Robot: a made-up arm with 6 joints.
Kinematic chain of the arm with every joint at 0, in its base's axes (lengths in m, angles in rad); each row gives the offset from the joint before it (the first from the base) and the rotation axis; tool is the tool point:
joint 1: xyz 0 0 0.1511 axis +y
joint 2: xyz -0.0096 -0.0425 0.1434 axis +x
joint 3: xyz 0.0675 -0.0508 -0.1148 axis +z
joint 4: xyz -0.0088 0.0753 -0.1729 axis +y
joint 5: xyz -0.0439 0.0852 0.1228 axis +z
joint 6: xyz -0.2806 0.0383 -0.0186 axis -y
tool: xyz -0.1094 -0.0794 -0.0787
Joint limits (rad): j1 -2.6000..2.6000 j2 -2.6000..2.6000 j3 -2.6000..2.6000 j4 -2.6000..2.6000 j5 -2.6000..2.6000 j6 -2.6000..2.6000
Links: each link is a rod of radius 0.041 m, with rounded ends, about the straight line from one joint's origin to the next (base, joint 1, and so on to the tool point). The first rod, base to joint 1, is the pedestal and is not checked.
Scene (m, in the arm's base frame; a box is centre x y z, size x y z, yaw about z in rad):
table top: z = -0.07
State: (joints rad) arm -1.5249 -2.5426 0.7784 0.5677 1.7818 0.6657
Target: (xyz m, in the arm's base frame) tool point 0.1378 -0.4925 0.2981
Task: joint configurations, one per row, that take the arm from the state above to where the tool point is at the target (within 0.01 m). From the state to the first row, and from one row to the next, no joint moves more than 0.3 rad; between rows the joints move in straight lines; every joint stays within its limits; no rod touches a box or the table.
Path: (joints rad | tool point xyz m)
1: -1.3651 -2.2801 0.7947 0.5850 1.9864 0.5669 | -0.3949 -0.2769 0.4454
2: -1.2053 -2.0176 0.8111 0.6023 2.1909 0.4682 | -0.2325 -0.4030 0.4772
3: -1.0455 -1.7552 0.8274 0.6196 2.3955 0.3694 | -0.0392 -0.4811 0.4277
4: -0.8857 -1.4927 0.8438 0.6369 2.6000 0.2706 | 0.1378 -0.4925 0.2981

